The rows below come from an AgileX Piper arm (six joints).
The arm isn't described. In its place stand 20 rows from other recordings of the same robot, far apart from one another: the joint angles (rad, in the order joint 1, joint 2, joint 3, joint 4, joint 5, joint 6), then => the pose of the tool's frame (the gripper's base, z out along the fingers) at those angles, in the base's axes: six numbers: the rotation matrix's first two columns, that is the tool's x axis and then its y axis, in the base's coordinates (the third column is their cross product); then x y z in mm.
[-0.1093 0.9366 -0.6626 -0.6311 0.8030 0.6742] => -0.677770, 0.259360, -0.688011, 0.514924, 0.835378, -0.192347, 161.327, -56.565, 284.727
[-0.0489 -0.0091 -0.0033 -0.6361 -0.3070 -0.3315] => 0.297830, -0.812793, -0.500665, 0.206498, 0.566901, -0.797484, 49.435, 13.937, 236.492
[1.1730 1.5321 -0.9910 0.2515 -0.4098 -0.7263] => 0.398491, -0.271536, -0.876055, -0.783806, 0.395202, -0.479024, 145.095, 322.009, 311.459
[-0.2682 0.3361 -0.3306 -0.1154 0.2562 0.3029] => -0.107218, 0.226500, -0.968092, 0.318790, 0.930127, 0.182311, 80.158, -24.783, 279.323
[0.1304 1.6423 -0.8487 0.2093 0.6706 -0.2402] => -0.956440, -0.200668, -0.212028, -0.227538, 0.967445, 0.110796, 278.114, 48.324, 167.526
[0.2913 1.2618 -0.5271 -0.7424 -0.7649 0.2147] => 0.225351, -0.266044, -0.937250, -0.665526, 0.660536, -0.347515, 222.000, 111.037, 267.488
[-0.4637 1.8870 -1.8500 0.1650 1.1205 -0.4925] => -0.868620, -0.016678, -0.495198, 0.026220, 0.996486, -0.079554, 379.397, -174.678, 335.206
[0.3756 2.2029 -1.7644 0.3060 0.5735 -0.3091] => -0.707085, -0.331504, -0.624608, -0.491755, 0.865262, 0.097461, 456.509, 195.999, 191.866
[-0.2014 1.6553 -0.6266 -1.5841 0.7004 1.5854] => -0.787062, 0.158511, -0.596161, 0.528113, 0.672580, -0.518395, 252.082, -111.323, 155.568
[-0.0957 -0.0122 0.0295 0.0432 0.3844 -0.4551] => -0.313841, -0.374909, -0.872323, -0.050642, 0.924044, -0.378918, 52.186, -3.529, 169.495
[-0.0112 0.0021 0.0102 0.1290 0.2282 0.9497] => -0.087184, 0.880435, -0.466082, 0.124384, 0.473823, 0.871791, 56.028, 2.021, 189.171
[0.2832 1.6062 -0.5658 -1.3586 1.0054 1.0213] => -0.917661, -0.364877, -0.157360, -0.079496, 0.556583, -0.826980, 238.711, -8.761, 163.041
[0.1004 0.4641 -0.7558 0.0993 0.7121 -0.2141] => -0.297736, -0.168782, -0.939609, -0.204144, 0.972736, -0.110044, 74.503, 13.430, 367.627
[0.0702 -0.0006 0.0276 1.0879 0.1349 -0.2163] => -0.145548, 0.749137, -0.646227, -0.119754, 0.635040, 0.763140, 55.999, 14.804, 198.231
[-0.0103 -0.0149 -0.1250 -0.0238 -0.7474 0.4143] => 0.763476, 0.378614, -0.523217, -0.318639, 0.925496, 0.204757, 7.538, 1.394, 310.560
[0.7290 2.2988 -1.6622 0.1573 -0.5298 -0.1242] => -0.025792, -0.007236, -0.999641, -0.604744, 0.796359, 0.009838, 402.144, 349.503, 193.666
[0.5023 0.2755 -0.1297 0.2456 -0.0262 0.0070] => -0.147045, 0.204278, -0.967806, -0.453497, 0.855622, 0.249502, 71.543, 38.637, 241.224
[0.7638 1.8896 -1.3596 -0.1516 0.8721 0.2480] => -0.789278, -0.550305, -0.272405, -0.553669, 0.829637, -0.071785, 285.003, 258.380, 204.179
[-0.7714 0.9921 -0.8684 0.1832 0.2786 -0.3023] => -0.300634, 0.117248, -0.946505, 0.629270, 0.770133, -0.104472, 157.889, -147.170, 365.578
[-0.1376 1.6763 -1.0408 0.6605 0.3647 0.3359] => -0.429938, 0.868608, -0.246319, 0.600345, 0.478807, 0.640570, 352.183, -28.666, 221.641
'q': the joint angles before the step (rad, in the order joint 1, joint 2, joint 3, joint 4, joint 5, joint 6). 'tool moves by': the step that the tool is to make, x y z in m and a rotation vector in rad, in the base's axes. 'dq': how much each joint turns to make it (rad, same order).
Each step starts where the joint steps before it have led.
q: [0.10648 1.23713 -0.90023 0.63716 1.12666 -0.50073]
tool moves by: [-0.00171 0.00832 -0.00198 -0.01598 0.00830 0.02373]
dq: [0.04688 0.00540 0.00001 -0.02011 -0.01136 0.02666]
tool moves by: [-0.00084 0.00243 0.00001 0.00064 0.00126 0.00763]
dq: [0.01189 0.00001 0.00001 0.00000 -0.00135 0.00428]
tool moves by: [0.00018 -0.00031 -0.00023 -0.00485 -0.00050 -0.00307]
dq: [0.00050 0.00001 -0.00003 -0.00579 -0.00243 0.00447]
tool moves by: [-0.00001 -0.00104 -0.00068 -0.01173 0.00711 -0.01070]
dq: [-0.00003 -0.00002 0.00002 -0.01515 0.00002 0.01756]
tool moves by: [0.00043 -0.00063 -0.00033 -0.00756 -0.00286 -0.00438]
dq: [0.00002 0.00001 0.00001 -0.00870 -0.00482 0.00481]
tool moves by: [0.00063 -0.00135 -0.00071 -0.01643 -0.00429 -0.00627]
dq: [-0.00003 0.00001 -0.00004 -0.01874 -0.00689 0.00875]
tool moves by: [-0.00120 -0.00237 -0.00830 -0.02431 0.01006 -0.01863]
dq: [0.00002 0.00000 0.02842 -0.02319 -0.02494 0.01428]
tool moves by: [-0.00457 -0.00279 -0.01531 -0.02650 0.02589 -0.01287]
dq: [-0.00001 0.00001 0.05615 -0.01849 -0.03224 0.00329]
